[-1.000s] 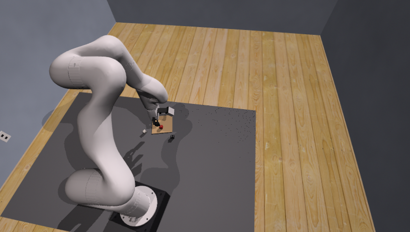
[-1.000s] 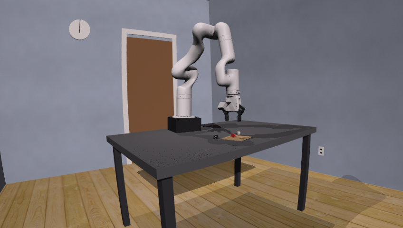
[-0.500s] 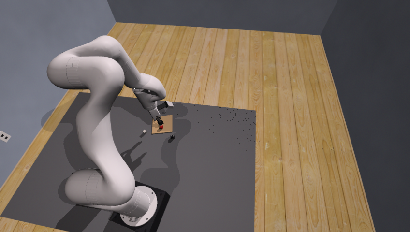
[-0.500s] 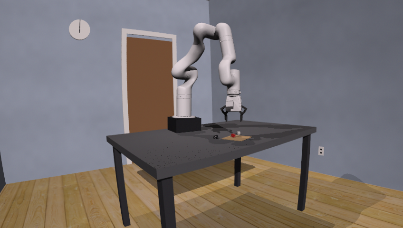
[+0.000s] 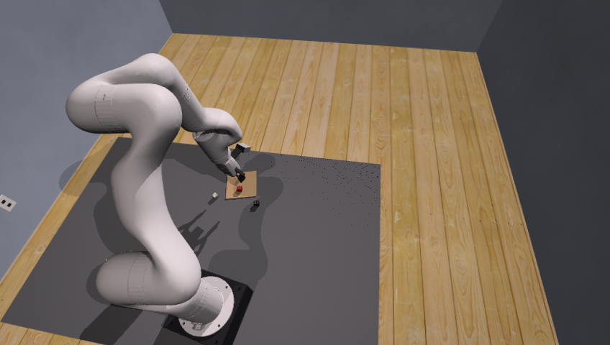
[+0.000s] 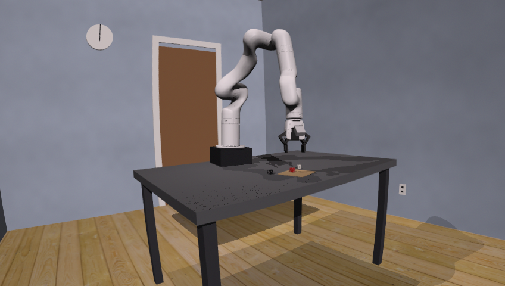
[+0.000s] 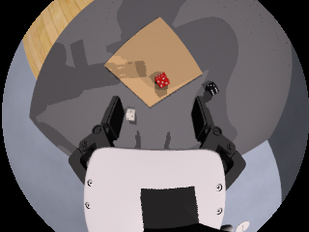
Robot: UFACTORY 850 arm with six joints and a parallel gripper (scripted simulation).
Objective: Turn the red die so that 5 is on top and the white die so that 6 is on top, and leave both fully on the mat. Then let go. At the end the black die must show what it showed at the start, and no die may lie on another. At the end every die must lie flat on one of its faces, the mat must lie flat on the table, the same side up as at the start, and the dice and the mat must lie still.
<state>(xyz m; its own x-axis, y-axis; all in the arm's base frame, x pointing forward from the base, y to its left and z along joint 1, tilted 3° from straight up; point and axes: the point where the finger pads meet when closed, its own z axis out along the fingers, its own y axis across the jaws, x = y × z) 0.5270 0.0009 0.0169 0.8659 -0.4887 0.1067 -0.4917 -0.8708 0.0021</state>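
The white die is 5 cm behind my hand, 10 cm to the left of it and 10 cm below it. From my hand the other things lie so: red die: 1 cm behind, 1 cm to the right, 10 cm below; then tan mat: 2 cm ahead, 1 cm to the right, 11 cm below; then black die: 8 cm behind, 9 cm to the right, 10 cm below.
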